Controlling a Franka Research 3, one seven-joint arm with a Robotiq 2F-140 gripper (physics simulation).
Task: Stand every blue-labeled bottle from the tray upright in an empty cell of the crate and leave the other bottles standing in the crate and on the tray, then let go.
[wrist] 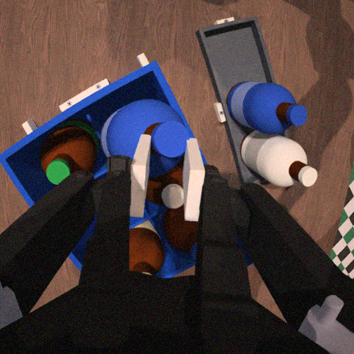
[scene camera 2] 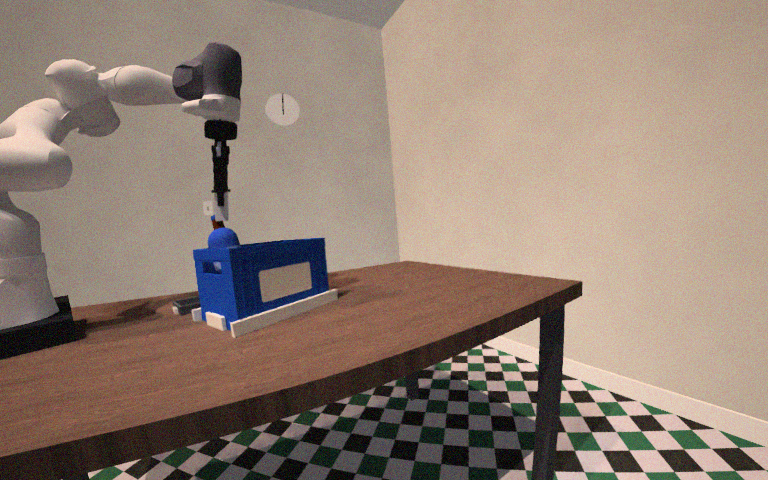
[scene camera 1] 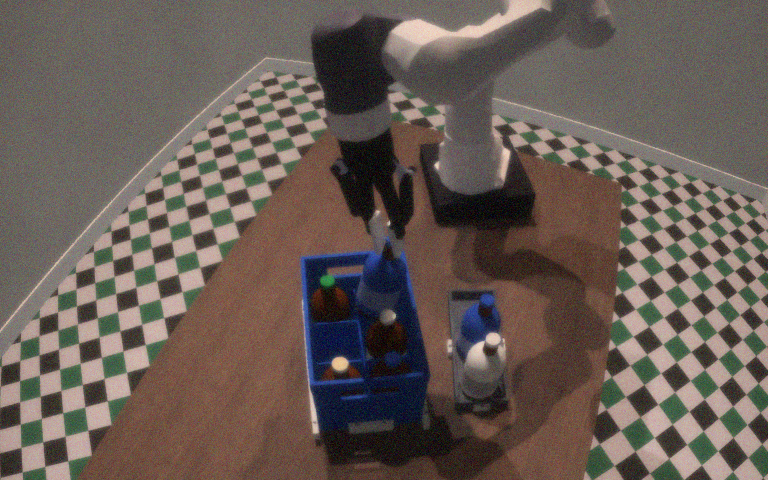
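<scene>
A blue bottle (scene camera 1: 378, 283) (scene camera 2: 222, 238) (wrist: 137, 122) is inside the blue crate (scene camera 1: 339, 416) (scene camera 2: 247, 300) (wrist: 170, 91), in the back right cell in scene camera 1. It leans slightly; its base is hidden by the crate. My gripper (scene camera 1: 387, 237) (scene camera 2: 219, 211) (wrist: 166, 155) is shut on this bottle near its neck and cap, above the crate's rim. A second blue bottle (scene camera 1: 479, 323) (wrist: 262, 107) stands on the grey tray (scene camera 1: 472, 294) (scene camera 2: 186, 306) (wrist: 232, 52), beside a white bottle (scene camera 1: 483, 367) (wrist: 277, 157). The crate's middle left cell (scene camera 1: 338, 339) is empty.
Brown bottles with a green cap (scene camera 1: 327, 281) (wrist: 58, 171), a white cap (scene camera 1: 387, 316) (wrist: 173, 196), a cream cap (scene camera 1: 339, 363) and a blue cap (scene camera 1: 392, 359) stand in other cells. White strips (scene camera 2: 283, 313) edge the crate's base. The tray is right of the crate.
</scene>
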